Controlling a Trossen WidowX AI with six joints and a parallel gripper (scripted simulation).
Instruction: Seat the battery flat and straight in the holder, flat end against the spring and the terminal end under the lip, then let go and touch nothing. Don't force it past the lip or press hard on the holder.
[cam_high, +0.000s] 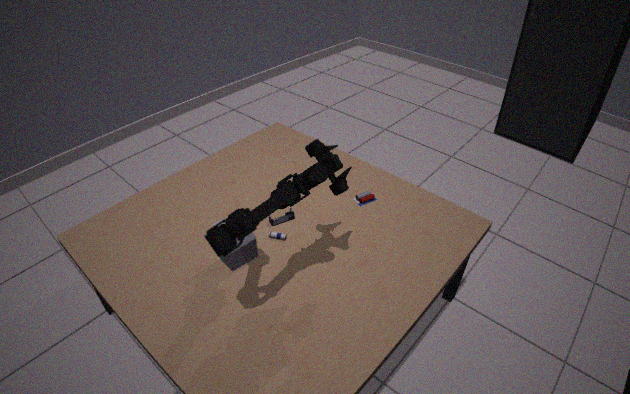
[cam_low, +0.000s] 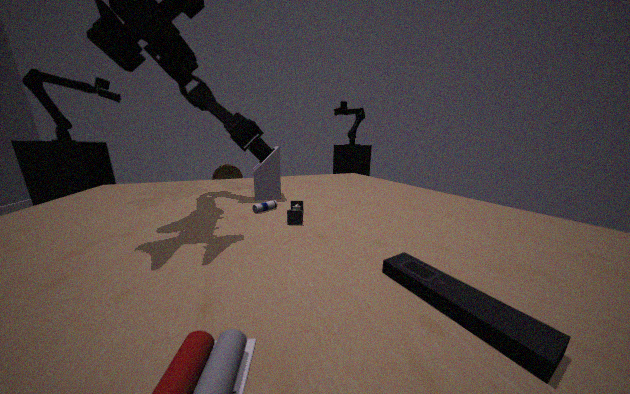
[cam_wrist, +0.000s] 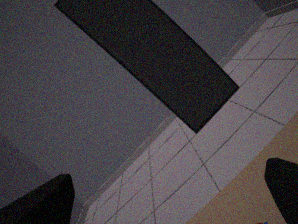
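Right now the battery is 150 mm behind my gripper tip, 180 mm to the left of it and 370 mm below it. Also, from my gripper tip: long black bar (270 mm ahead, 340 mm to the left, 370 mm below).
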